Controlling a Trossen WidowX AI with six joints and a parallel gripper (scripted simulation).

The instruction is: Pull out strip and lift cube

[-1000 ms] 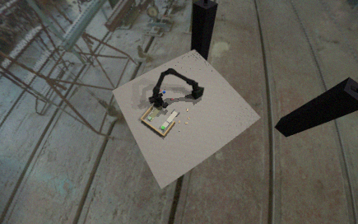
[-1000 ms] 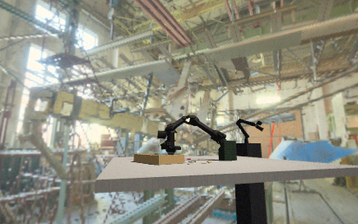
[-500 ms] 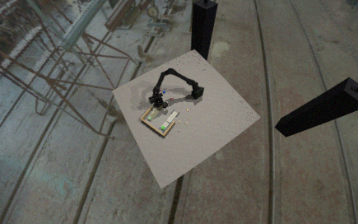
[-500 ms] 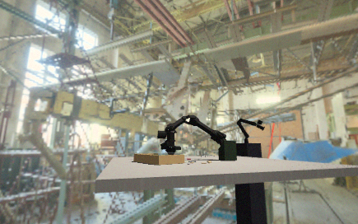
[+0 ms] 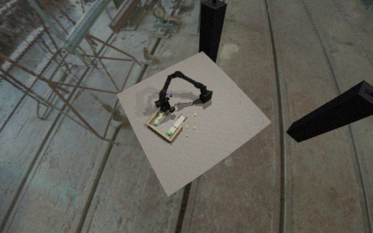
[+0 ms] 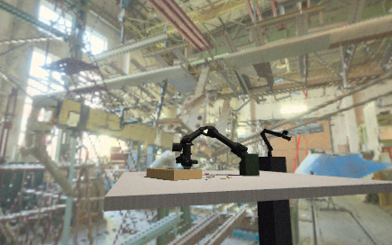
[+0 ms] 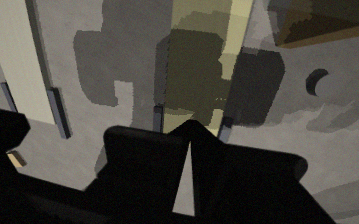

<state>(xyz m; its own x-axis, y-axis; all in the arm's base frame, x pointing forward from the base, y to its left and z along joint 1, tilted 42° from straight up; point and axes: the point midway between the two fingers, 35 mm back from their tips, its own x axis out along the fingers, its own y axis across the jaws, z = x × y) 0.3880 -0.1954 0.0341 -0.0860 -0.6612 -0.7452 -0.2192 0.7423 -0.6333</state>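
My gripper tip is 140 mm past the blue disc and 120 mm to the left of it.
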